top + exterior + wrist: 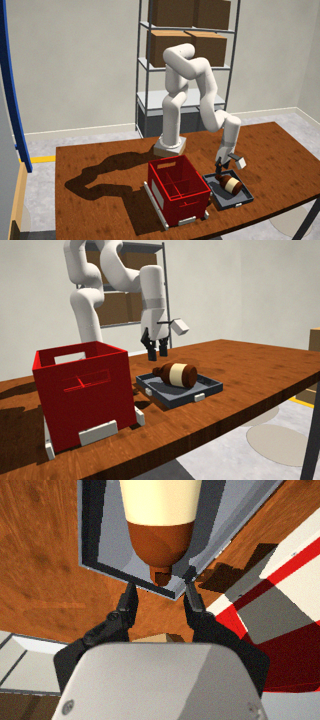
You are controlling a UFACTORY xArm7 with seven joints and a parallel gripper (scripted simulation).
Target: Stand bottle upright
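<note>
Right now the brown bottle is 40 mm ahead of my hand, 30 mm to the left of it and 70 mm below it. Round my hand: red crate 90 mm ahead, 260 mm to the right, 30 mm below; dark grey tray 60 mm ahead, 30 mm to the left, 100 mm below.
</note>
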